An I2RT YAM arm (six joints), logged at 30 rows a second.
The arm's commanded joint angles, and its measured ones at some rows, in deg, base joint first. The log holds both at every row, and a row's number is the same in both.
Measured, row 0:
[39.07 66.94 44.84 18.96 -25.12 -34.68]
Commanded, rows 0 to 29:
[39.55 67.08 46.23 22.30 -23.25 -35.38]
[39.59 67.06 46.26 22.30 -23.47 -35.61]
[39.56 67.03 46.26 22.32 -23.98 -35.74]
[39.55 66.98 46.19 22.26 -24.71 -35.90]
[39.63 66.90 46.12 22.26 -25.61 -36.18]
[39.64 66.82 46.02 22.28 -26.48 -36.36]
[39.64 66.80 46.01 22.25 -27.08 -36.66]
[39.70 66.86 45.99 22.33 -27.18 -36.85]
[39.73 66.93 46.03 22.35 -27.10 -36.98]
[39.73 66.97 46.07 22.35 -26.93 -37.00]
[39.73 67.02 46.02 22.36 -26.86 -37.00]
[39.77 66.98 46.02 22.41 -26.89 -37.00]
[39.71 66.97 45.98 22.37 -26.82 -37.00]
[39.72 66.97 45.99 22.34 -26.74 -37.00]
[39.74 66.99 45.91 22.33 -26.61 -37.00]
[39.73 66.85 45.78 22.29 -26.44 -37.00]
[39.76 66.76 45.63 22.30 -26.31 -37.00]
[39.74 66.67 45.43 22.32 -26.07 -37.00]
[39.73 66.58 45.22 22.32 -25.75 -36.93]
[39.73 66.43 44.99 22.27 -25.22 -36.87]
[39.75 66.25 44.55 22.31 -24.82 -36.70]
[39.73 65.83 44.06 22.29 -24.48 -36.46]
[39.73 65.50 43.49 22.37 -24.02 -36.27]
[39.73 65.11 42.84 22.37 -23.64 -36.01]
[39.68 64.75 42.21 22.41 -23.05 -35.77]
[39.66 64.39 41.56 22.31 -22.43 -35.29]
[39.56 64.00 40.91 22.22 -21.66 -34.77]
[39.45 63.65 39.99 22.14 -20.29 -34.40]
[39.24 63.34 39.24 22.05 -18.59 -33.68]
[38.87 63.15 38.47 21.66 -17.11 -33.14]
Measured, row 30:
[39.33 64.86 41.21 21.26 -22.63 -35.83]
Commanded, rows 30 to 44:
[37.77 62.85 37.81 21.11 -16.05 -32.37]
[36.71 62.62 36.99 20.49 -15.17 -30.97]
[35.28 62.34 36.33 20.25 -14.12 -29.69]
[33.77 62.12 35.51 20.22 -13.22 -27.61]
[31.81 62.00 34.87 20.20 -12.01 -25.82]
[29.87 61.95 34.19 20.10 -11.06 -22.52]
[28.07 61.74 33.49 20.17 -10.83 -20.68]
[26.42 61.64 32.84 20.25 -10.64 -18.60]
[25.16 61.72 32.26 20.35 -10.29 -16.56]
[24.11 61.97 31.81 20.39 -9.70 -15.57]
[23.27 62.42 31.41 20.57 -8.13 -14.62]
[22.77 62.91 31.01 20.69 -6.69 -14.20]
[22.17 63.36 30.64 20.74 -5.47 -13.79]
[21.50 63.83 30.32 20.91 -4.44 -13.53]
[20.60 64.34 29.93 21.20 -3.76 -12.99]
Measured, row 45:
[22.63 63.20 31.44 20.38 -8.99 -18.26]
